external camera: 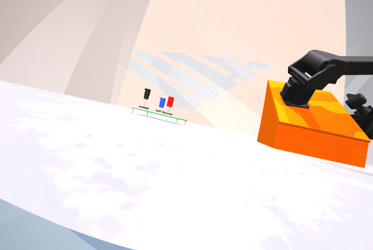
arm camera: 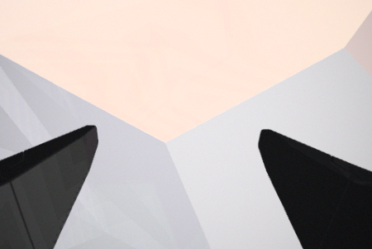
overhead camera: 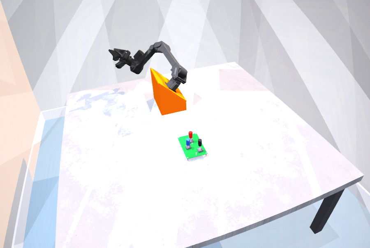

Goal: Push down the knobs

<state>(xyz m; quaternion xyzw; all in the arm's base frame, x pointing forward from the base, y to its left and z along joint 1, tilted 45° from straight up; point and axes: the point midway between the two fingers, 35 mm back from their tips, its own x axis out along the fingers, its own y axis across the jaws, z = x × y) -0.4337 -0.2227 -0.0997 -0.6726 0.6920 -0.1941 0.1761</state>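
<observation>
The blue knob is 81 cm ahead of my gripper tip, 22 cm below it and 19 cm to the left of it. Also, from my gripper tip: black knob 86 cm ahead, 23 cm to the left, 21 cm below.
</observation>
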